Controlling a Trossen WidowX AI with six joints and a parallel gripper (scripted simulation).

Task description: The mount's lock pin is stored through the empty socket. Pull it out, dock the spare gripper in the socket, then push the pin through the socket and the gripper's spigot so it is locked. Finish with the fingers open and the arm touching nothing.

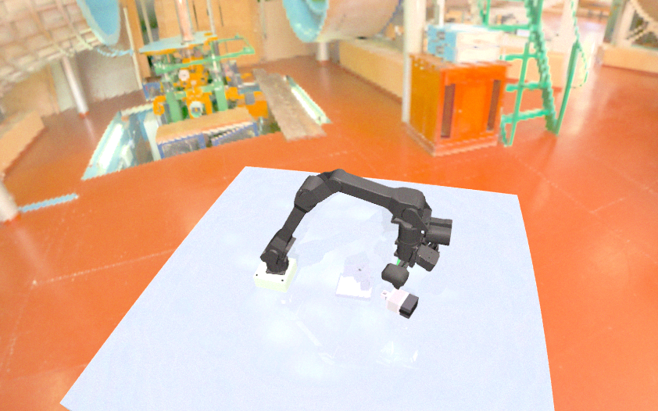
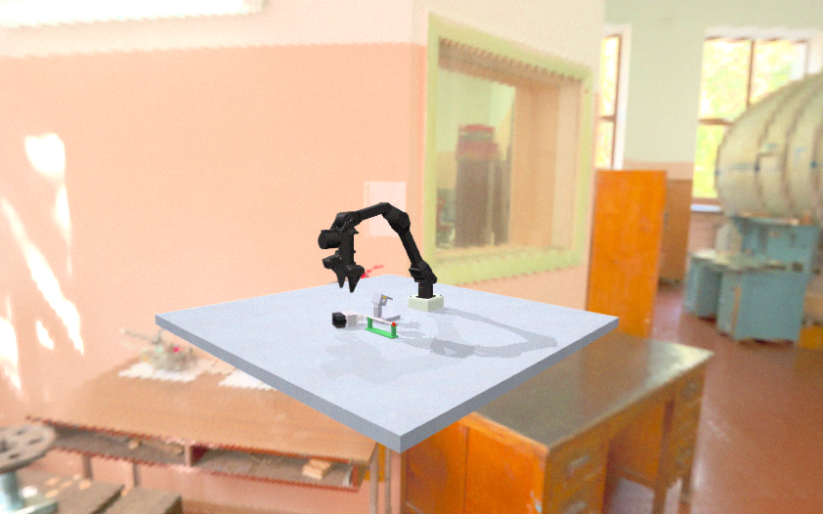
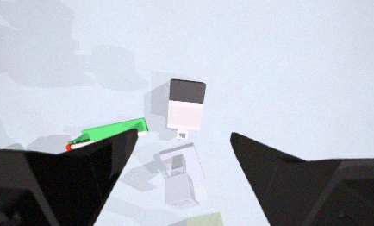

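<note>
Right now my gripper tip is 1 cm past the spare gripper and 11 cm above it. The rest, counted from my gripper tip: green cradle 1 cm behind, 16 cm to the left, 11 cm below; then mount 14 cm behind, 6 cm to the left, 8 cm below.
</note>
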